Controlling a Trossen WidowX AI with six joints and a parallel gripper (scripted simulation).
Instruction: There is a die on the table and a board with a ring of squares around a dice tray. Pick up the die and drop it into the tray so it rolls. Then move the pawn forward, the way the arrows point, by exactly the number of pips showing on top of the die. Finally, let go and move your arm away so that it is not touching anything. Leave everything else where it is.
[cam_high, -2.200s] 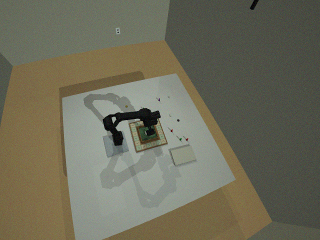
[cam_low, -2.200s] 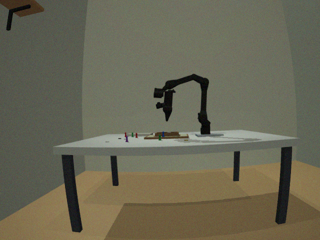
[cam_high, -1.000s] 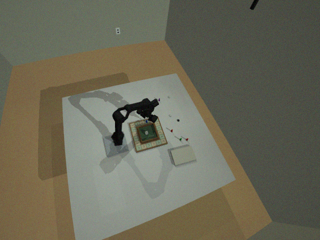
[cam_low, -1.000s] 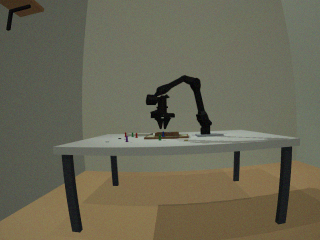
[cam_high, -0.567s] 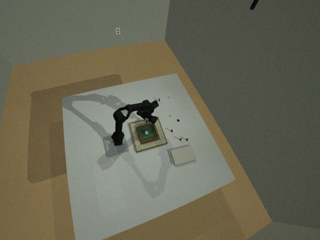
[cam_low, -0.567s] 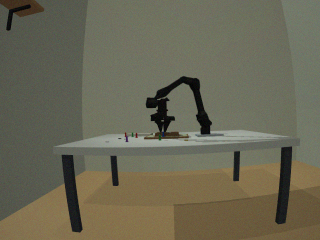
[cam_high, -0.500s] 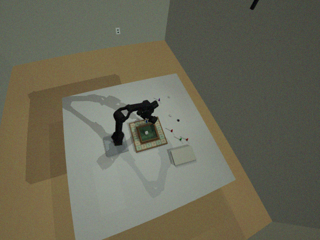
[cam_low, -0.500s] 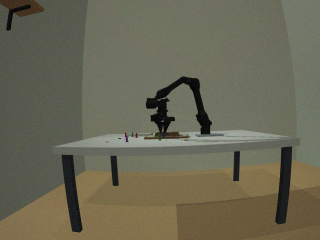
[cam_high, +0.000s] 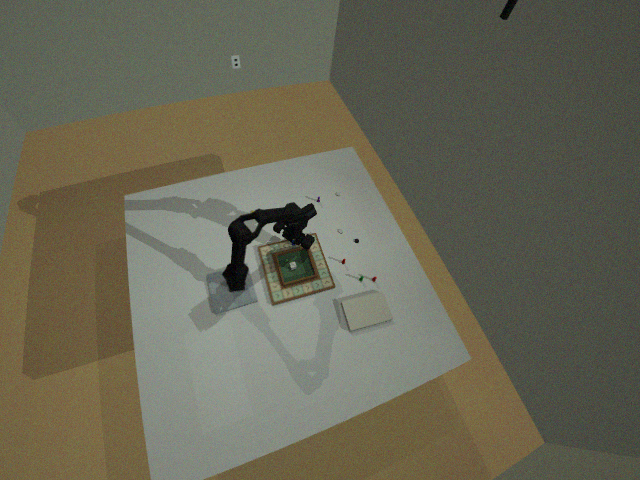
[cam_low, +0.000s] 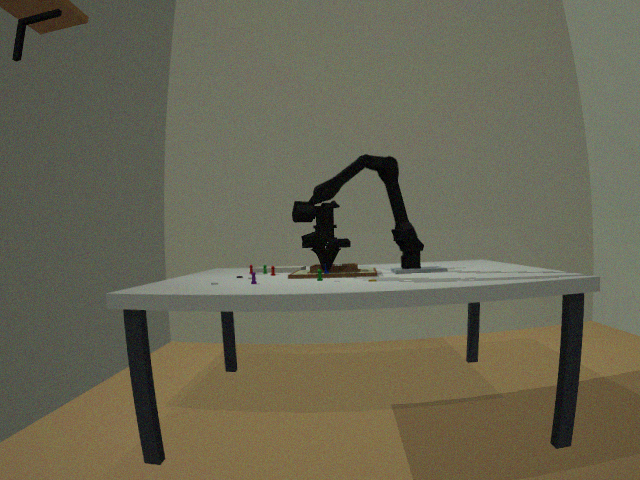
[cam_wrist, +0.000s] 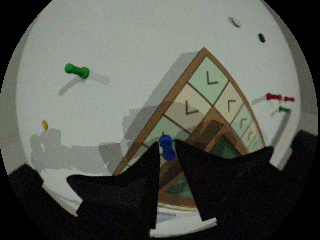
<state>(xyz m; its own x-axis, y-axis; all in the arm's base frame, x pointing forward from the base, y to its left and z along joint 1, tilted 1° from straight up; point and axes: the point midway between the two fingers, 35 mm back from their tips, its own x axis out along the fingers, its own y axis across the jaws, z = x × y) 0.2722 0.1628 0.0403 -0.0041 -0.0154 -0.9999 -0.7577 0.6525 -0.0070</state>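
Right now my gripper tip is 2 cm past the white die and 12 cm to the left of it. Also, from my gripper tip: blue pawn: 1 cm above; purple pawn: 17 cm ahead, 24 cm to the left, 1 cm below; black disc: 31 cm ahead, 2 cm to the right, 2 cm below.
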